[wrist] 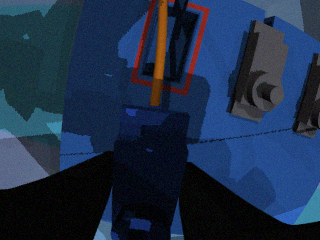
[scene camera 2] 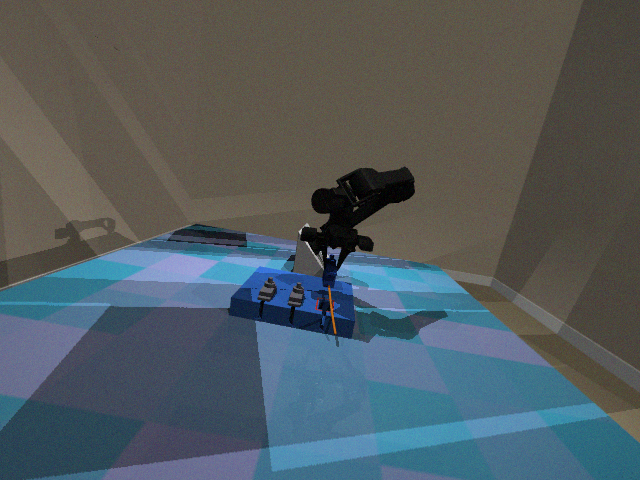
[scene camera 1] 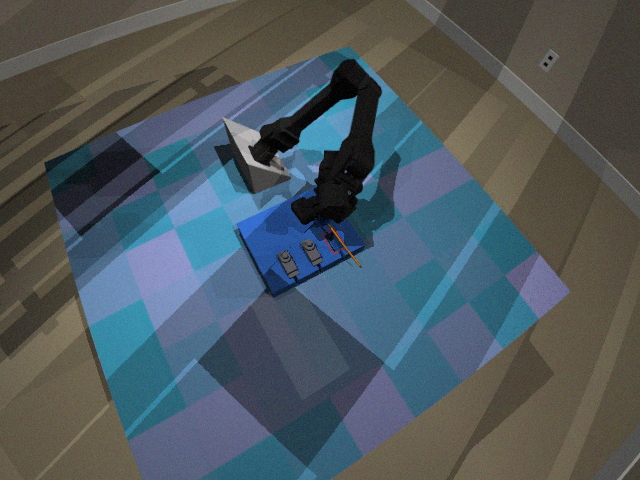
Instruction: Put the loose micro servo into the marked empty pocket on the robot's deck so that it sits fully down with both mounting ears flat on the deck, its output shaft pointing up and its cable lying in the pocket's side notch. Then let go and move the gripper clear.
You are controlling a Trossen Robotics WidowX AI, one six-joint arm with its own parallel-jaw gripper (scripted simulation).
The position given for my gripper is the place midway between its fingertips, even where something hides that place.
In view: my gripper (scene camera 2: pixel 330 269) and a blue deck (scene camera 1: pixel 272 231).
My gripper shows as well in the wrist view (wrist: pixel 148 166) and in scene camera 1 (scene camera 1: pixel 325 212). The blue deck also shows in the wrist view (wrist: pixel 263 161) and in scene camera 2 (scene camera 2: pixel 313 287).
